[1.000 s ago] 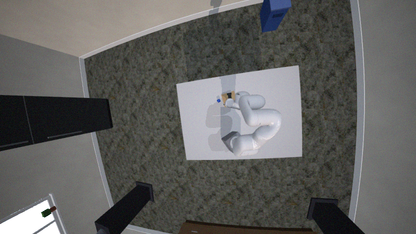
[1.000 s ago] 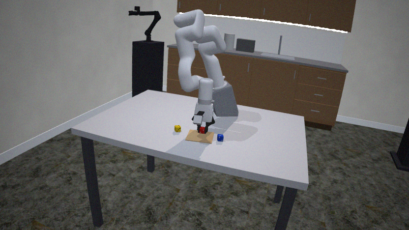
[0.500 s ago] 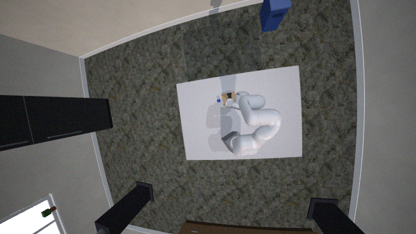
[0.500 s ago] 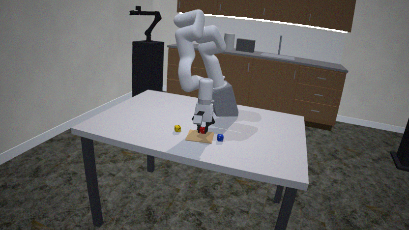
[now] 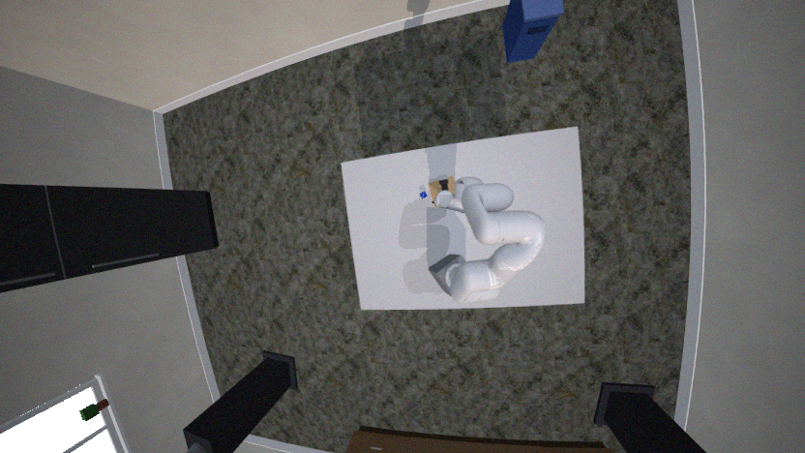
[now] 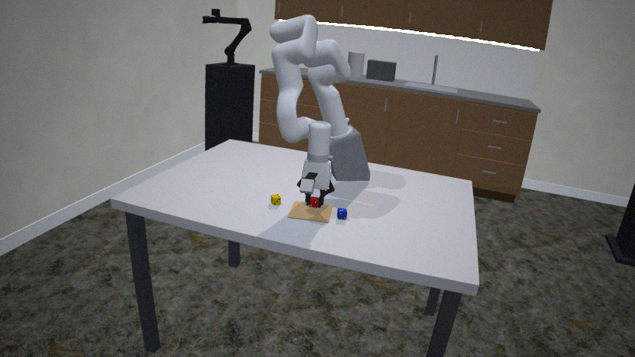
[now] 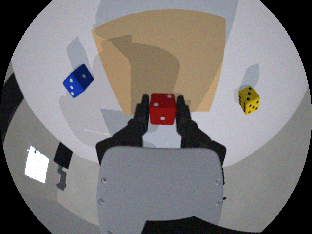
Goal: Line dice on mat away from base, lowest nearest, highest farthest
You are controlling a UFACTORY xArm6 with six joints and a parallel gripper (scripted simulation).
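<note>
Right now the red die is 1 cm below my hand. Round my hand: yellow die 13 cm to the right, 5 cm ahead, 1 cm below; then blue die 12 cm to the left, 3 cm ahead, 1 cm below; then tan mat 4 cm ahead, 2 cm below, 1 cm to the left.
</note>
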